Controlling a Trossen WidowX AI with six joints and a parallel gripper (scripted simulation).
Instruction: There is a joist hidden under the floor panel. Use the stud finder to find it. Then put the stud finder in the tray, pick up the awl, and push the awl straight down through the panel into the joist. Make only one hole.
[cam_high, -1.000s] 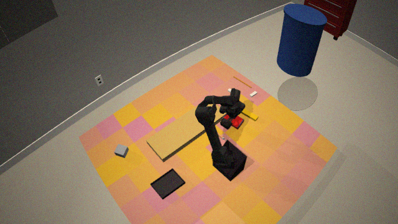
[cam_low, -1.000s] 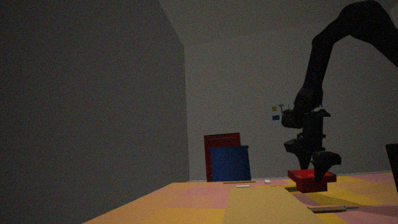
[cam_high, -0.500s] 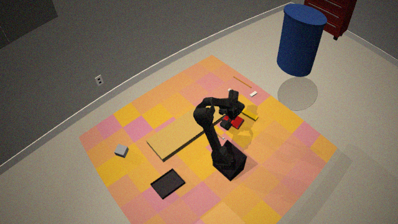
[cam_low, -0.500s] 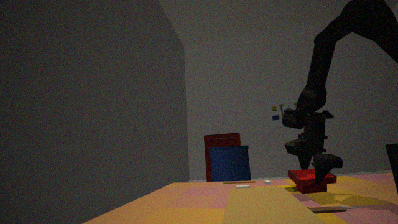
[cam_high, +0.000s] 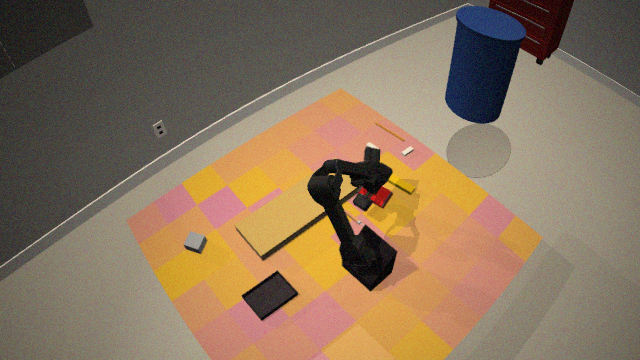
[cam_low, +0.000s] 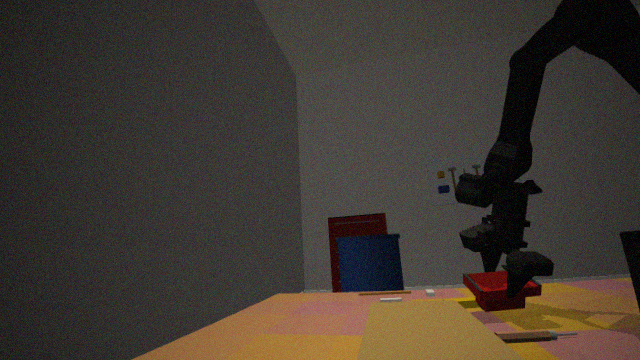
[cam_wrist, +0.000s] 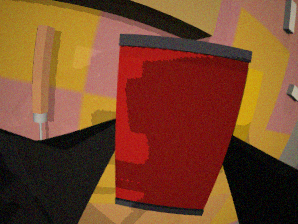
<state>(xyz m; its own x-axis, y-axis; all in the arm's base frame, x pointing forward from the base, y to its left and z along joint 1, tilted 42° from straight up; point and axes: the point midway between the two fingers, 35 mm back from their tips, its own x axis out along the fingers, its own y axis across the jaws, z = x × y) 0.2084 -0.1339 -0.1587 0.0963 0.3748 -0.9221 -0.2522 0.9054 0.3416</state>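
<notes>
My gripper tip is 1 cm short of the red stud finder, 1 cm to the left of it and 2 cm above it. The rest, counted from my gripper tip: thin stick (27 cm ahead, 33 cm to the right, 6 cm below); then awl (3 cm behind, 11 cm to the left, 6 cm below); then yellow bar (2 cm ahead, 15 cm to the right, 6 cm below).
</notes>
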